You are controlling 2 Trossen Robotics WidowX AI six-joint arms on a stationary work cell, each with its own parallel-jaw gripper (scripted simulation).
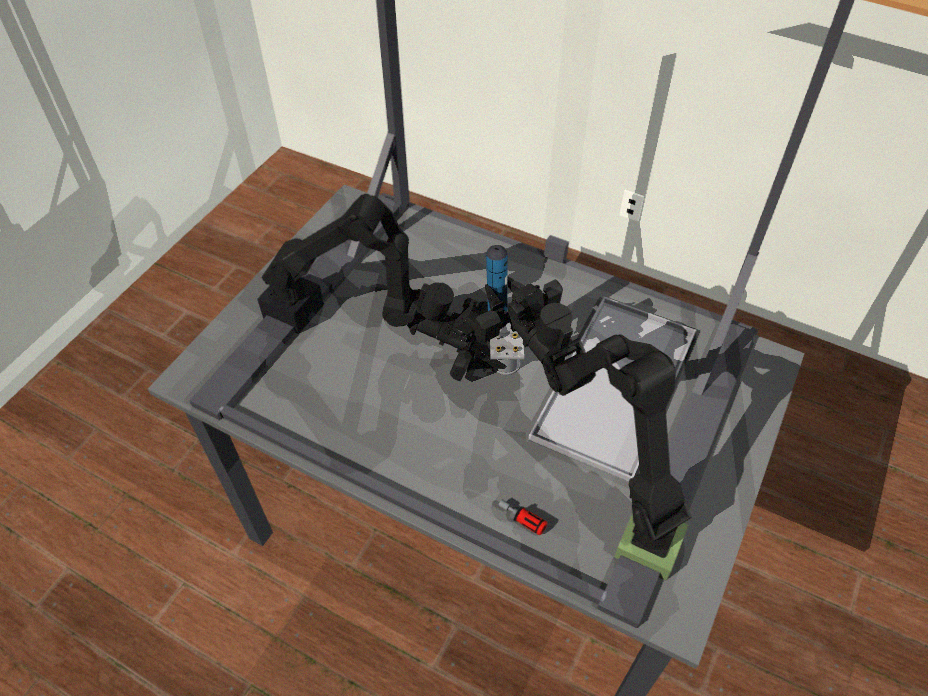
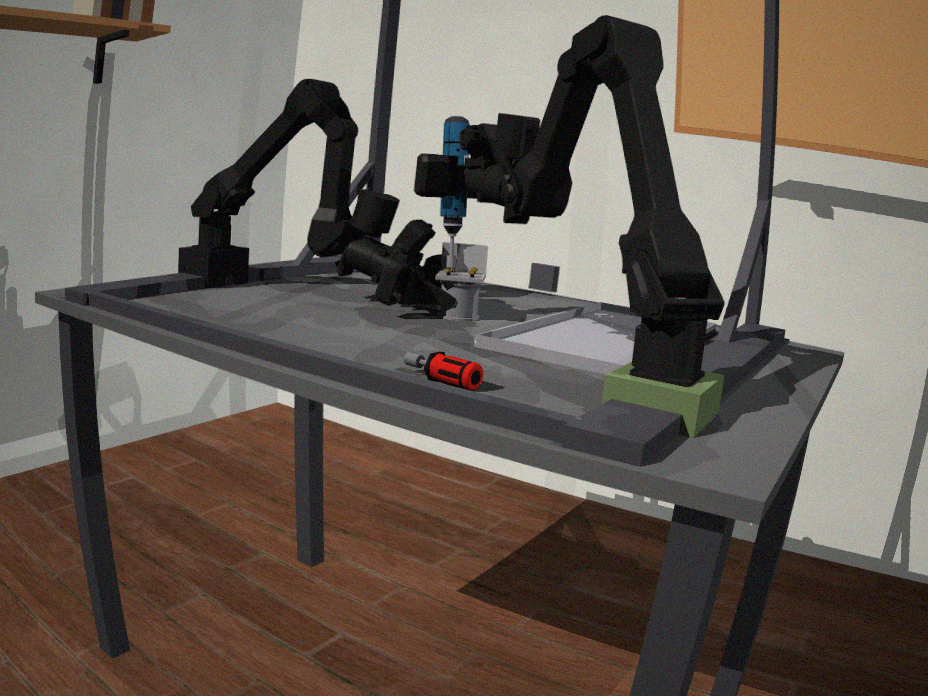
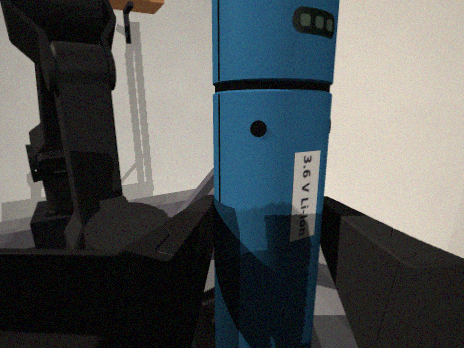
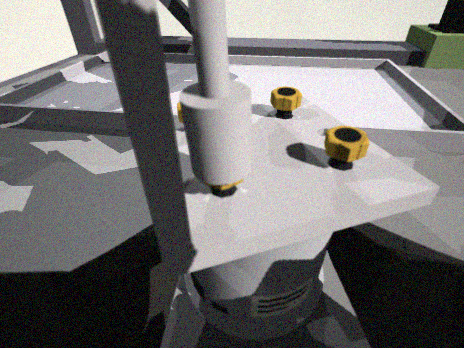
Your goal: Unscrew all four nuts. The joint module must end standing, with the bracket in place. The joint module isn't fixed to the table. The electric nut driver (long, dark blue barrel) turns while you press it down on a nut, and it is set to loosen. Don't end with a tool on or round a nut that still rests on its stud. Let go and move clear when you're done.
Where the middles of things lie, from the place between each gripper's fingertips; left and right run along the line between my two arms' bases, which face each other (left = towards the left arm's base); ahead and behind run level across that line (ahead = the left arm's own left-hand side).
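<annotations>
Right gripper: 30 mm to the right of joint module [image 4: 275,291], 10 mm past it. From my right hand: shallow white tray [image 1: 594,424], 250 mm to the left, 110 mm behind, 30 mm below; white L-shaped bracket [image 1: 506,342], 30 mm to the left, 10 mm behind, 40 mm above; red-handled tool [image 2: 468,375], 270 mm to the left, 270 mm ahead, 20 mm below.
From my left hand [image 2: 452,171]: red-handled tool, 28 cm ahead, 25 cm to the left, 21 cm below; shallow white tray, 10 cm behind, 23 cm to the left, 21 cm below; joint module, 1 cm to the left, 19 cm below; white L-shaped bracket, 1 cm to the left, 15 cm below.
</annotations>
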